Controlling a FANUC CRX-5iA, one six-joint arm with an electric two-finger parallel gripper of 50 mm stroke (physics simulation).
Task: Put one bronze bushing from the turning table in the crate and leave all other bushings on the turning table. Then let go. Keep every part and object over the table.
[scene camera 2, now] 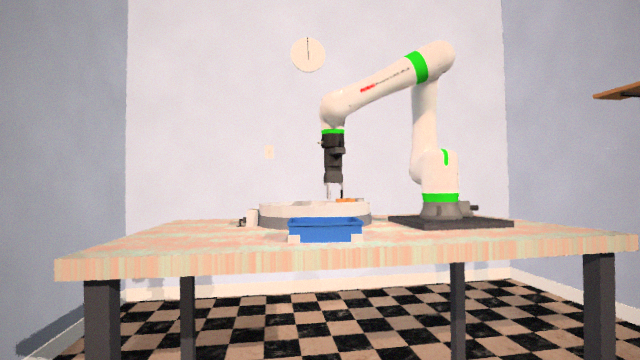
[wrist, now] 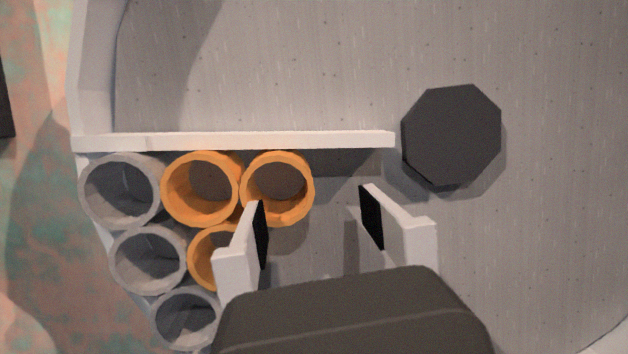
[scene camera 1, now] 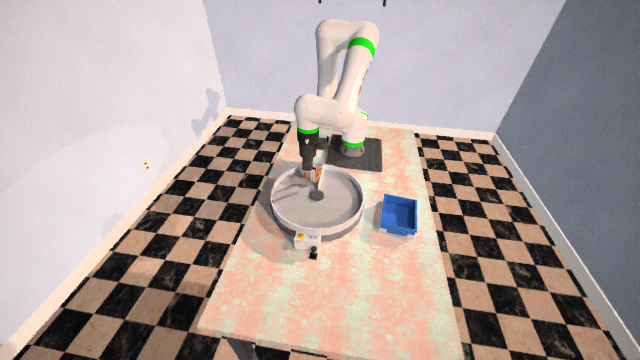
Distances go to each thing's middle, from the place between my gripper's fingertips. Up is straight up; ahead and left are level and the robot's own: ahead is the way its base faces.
Labels:
Now: hand 380 mm to the right of the blue crate (scene camera 2: 301, 229), 190 mm short of it and 70 mm above it.

